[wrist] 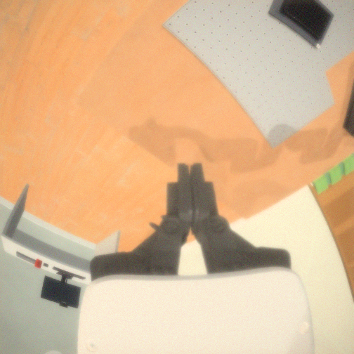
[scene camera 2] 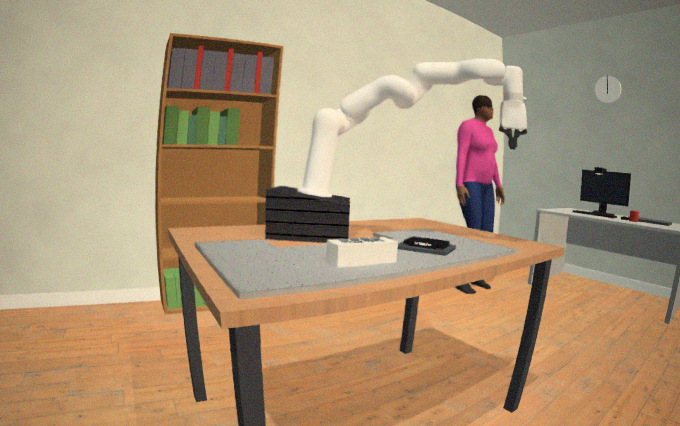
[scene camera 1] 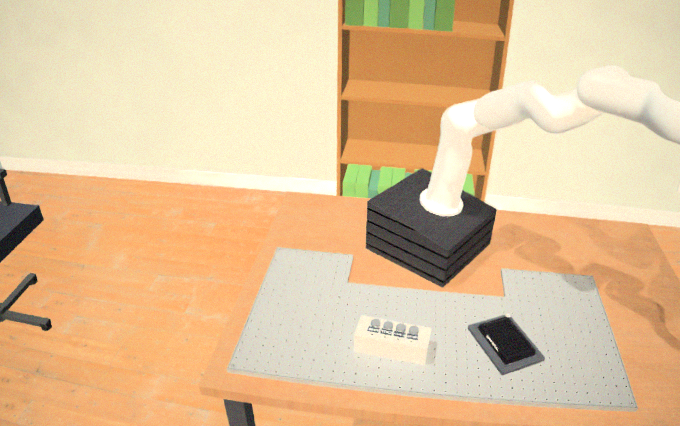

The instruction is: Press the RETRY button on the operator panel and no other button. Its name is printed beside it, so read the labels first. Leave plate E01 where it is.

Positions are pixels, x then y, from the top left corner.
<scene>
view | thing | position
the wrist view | my gripper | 187, 177
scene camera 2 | cream operator panel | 348, 253
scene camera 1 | black plate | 508, 342
</scene>
